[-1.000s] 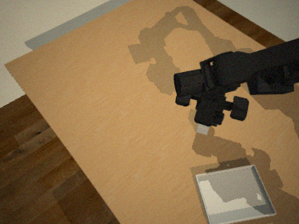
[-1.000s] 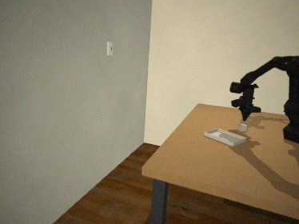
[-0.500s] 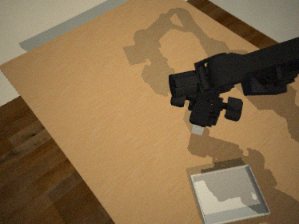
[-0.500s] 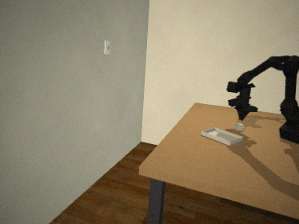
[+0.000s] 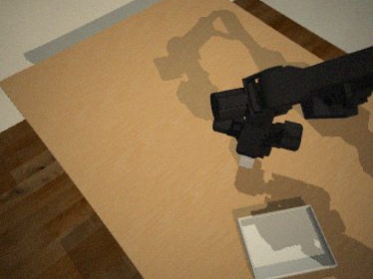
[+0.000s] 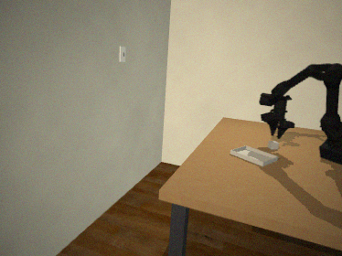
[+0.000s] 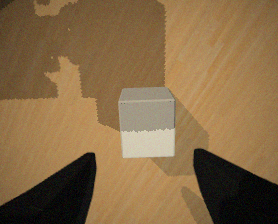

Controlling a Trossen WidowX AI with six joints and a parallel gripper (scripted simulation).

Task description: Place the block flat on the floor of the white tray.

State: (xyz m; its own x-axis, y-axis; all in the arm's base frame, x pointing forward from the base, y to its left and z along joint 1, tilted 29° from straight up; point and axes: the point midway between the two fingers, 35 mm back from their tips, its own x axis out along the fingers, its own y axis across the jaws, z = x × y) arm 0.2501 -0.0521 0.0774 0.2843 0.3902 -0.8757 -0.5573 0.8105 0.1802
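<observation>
Now: the block 8 cm below my hand. Round my hand: white tray (8 cm ahead, 20 cm to the left, 9 cm below).
</observation>
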